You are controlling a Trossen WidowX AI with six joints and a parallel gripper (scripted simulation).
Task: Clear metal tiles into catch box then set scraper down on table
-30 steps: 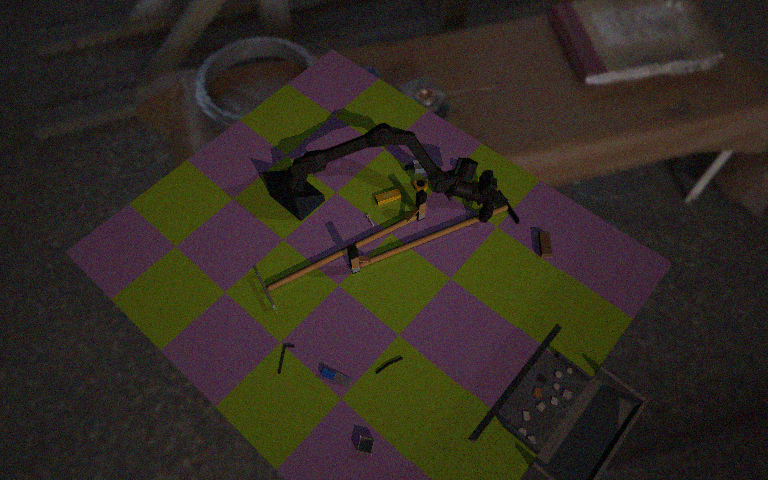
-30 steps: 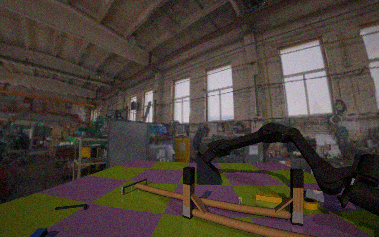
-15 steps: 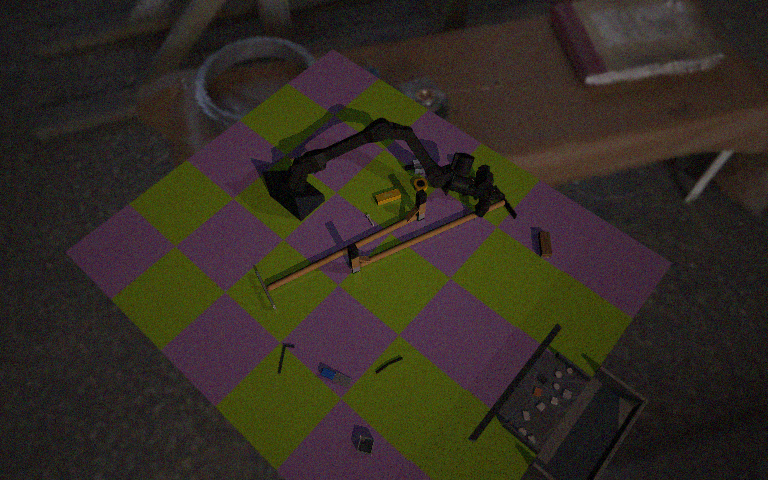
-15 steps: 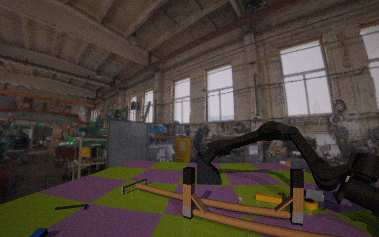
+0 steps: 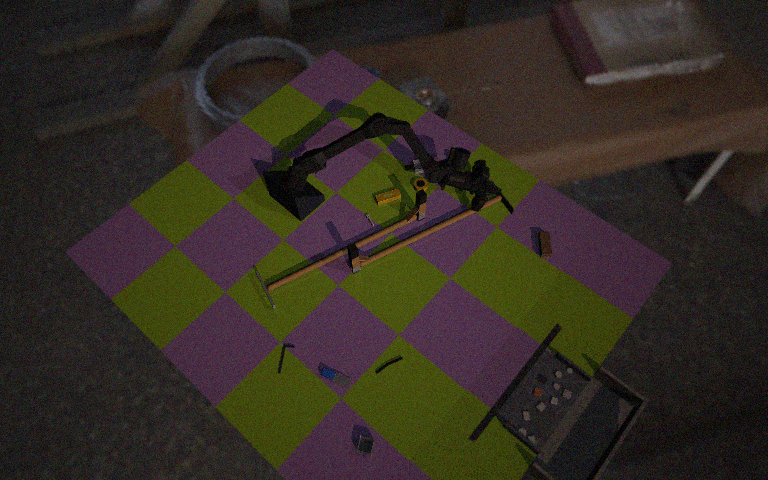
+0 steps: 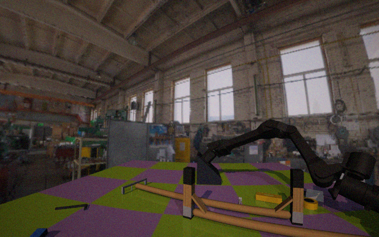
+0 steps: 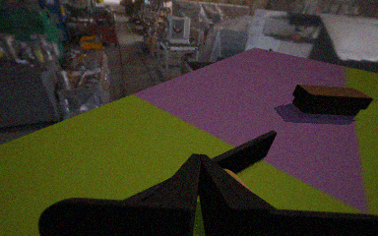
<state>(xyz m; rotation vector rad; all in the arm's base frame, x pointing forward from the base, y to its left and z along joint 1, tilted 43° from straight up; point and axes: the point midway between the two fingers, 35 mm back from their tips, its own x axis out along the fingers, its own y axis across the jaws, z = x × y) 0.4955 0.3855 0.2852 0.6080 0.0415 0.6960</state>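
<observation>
The long scraper lies 9 cm behind my gripper tip, 28 cm to the right of it and 3 cm above it. The rest, counted from my gripper tip: orange tile: 49 cm ahead, 49 cm to the right, 3 cm below; grey box: 31 cm behind, 10 cm to the right, 3 cm below; yellow tape roll: 24 cm behind, 15 cm to the right, 3 cm below.
</observation>
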